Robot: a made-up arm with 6 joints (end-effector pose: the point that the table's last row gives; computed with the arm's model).
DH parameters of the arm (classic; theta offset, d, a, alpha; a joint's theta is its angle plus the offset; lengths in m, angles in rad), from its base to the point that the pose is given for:
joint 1: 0 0.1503 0 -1.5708
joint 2: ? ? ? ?
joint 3: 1.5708 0.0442 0 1.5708
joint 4: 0 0.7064 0 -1.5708
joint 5: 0 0 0 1.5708
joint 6: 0 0.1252 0 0
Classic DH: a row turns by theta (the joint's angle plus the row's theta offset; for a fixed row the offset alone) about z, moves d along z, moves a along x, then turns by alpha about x.
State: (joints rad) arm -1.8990 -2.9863 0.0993 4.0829 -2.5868 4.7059
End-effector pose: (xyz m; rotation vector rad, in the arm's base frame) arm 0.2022 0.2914 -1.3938 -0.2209 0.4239 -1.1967
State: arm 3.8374 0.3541 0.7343 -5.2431 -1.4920 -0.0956
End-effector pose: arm -0.7674 -0.5582 1.4625 0.0601 -1.2946 -1.9675
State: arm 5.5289 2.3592 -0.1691 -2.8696 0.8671 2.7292
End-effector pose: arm 1.0250 -0.9376 -0.9306 0.5372 1.3072 -0.9653
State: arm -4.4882 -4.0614 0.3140 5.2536 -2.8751 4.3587
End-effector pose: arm -0.3221 1.0867 -0.9184 0.4164 -0.3277 0.8110
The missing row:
joint 2: -1.5708 0 0.9851 0
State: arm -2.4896 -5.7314 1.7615 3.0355 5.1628 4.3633
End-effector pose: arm -0.7763 -0.6332 0.3922 -2.7587 0.7183 -0.1463
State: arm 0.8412 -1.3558 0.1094 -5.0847 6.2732 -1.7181
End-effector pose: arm -1.1991 -1.2764 0.6251 0.7958 -0.9705 0.2842
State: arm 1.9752 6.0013 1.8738 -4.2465 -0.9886 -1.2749
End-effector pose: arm -0.1515 0.4791 1.0332 -0.5085 2.0545 0.9996
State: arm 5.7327 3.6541 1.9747 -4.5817 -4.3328 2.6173
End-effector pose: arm -0.6809 0.6051 -0.1938 1.2060 2.1298 1.6388
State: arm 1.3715 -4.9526 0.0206 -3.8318 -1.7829 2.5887
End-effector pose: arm 0.3580 1.6019 0.4407 -2.1172 1.7313 -0.8744
